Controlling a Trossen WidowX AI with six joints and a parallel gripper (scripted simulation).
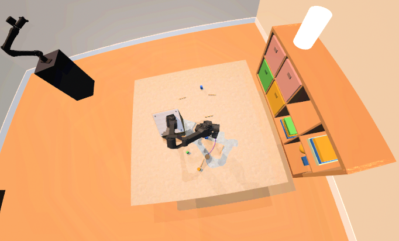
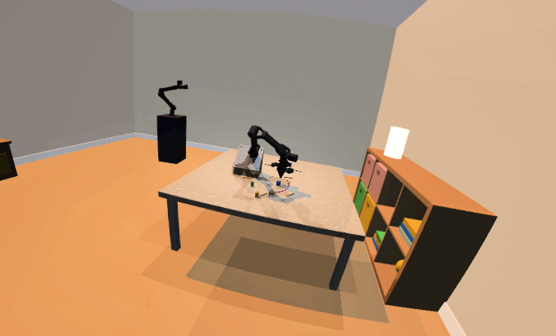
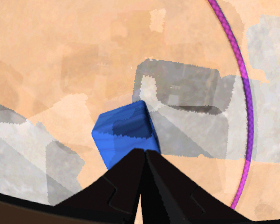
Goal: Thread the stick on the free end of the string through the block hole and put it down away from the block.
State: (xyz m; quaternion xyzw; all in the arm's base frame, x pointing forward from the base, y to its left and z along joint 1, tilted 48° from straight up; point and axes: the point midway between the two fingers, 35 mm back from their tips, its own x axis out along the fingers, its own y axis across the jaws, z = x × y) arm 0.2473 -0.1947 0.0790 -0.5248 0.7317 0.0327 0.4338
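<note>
The blue block lies 1 cm behind my gripper tip, 1 cm to the right of it and 4 cm below it. From my gripper tip the other things lie so: thin wooden stick (7 cm ahead, 9 cm to the left, 6 cm below); green piece (20 cm behind, 10 cm to the right, 4 cm below); round wooden button (5 cm behind, 18 cm to the right, 5 cm below).
</note>
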